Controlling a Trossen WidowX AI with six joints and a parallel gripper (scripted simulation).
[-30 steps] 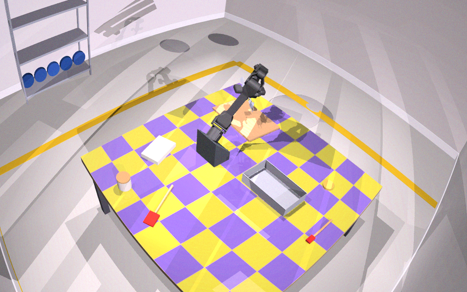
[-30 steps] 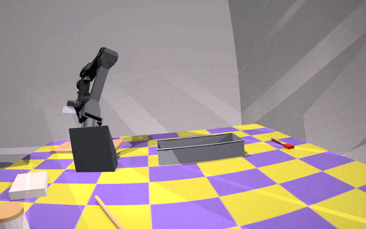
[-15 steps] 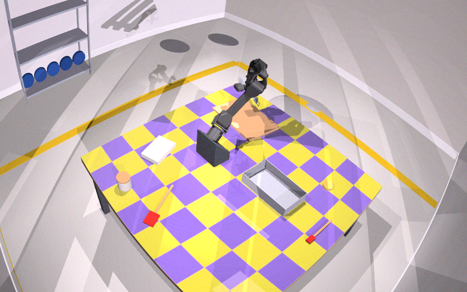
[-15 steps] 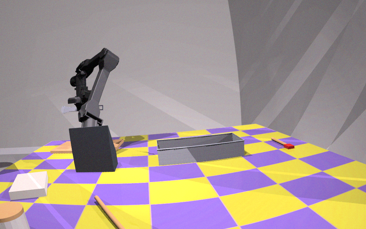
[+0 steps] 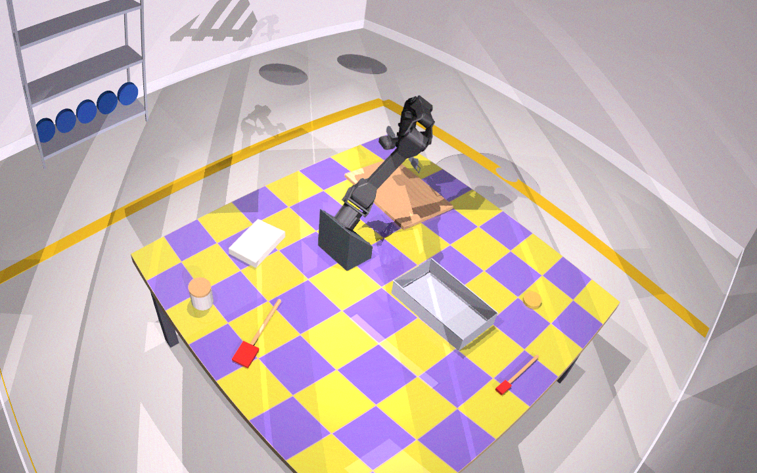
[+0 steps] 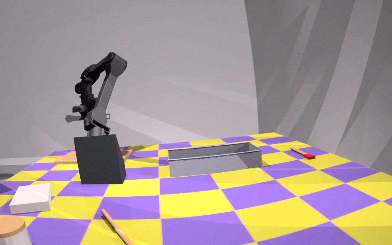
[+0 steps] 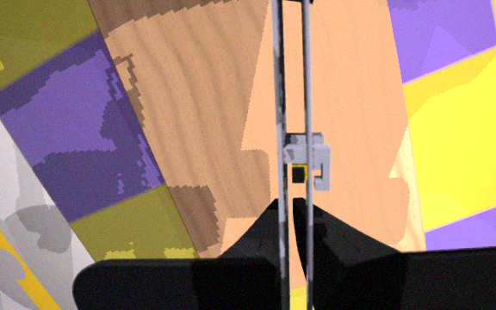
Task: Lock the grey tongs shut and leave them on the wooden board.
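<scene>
My gripper tip is 14 cm above the wooden board. The rest, counted from my gripper tip: white block 10 cm behind, 59 cm to the right, 14 cm below; capped jar 1 cm behind, 90 cm to the right, 12 cm below; roasting tin 49 cm ahead, 32 cm to the right, 12 cm below.
</scene>
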